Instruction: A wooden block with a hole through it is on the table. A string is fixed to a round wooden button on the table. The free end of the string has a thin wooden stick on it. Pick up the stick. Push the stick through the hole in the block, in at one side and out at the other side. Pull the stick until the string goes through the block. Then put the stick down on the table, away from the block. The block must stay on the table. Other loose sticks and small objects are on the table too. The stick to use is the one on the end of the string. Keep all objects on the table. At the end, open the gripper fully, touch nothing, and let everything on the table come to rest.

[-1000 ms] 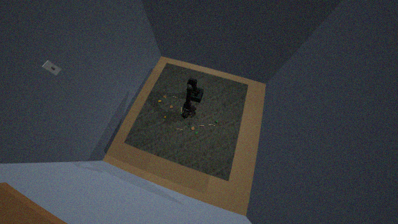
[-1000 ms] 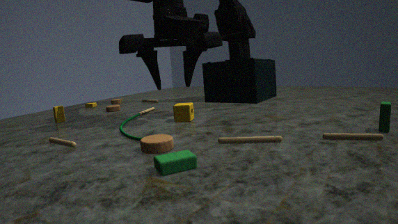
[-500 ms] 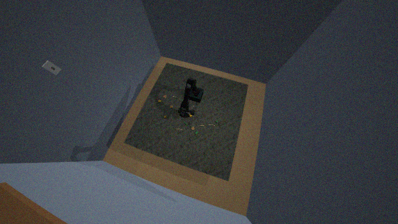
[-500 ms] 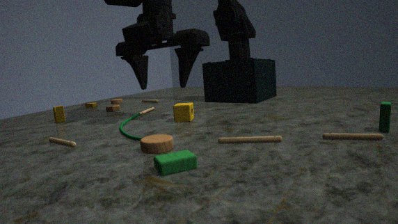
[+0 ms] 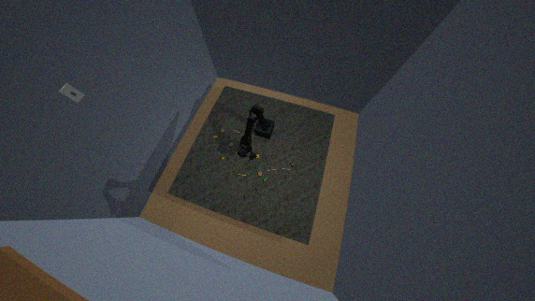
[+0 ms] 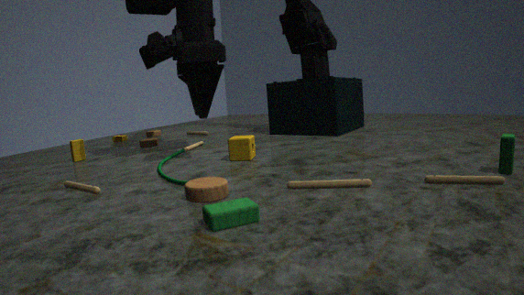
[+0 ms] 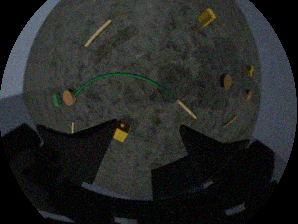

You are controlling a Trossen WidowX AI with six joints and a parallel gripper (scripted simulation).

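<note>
My gripper tip is now 70 mm to the left of the thin wooden stick, 60 mm above it and 40 mm past it. Round my gripper tip: green block: 200 mm ahead, 190 mm to the left, 50 mm below; then yellow block: 70 mm to the left, 50 mm below, 10 mm ahead; then round wooden button: 160 mm ahead, 130 mm to the left, 50 mm below.
</note>
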